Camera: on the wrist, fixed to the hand. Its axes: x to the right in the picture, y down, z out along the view.
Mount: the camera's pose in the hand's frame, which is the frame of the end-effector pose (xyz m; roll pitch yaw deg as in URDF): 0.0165 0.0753 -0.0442 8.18 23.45 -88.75
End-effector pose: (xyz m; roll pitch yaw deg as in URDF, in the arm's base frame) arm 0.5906 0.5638 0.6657 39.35 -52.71 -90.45
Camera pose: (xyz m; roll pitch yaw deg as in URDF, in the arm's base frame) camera 0.6769 0.5639 0.6870 78.73 31.52 -122.86
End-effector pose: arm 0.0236 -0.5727 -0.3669 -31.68 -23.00 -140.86
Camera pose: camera 0.0142 -0.6330 -0.4315 30.75 -8.02 126.97
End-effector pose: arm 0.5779 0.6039 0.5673 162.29 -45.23 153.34
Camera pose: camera 0.6349 0.6405 0.6248 142.37 -4.86 -113.38
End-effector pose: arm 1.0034 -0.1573 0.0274 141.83 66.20 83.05
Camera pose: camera 1.0449 -0.0807 0.0451 -105.47 6.94 -173.89
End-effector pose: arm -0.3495 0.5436 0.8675 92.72 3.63 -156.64
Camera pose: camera -0.3530 0.4979 0.9436 -166.43 63.73 -61.87
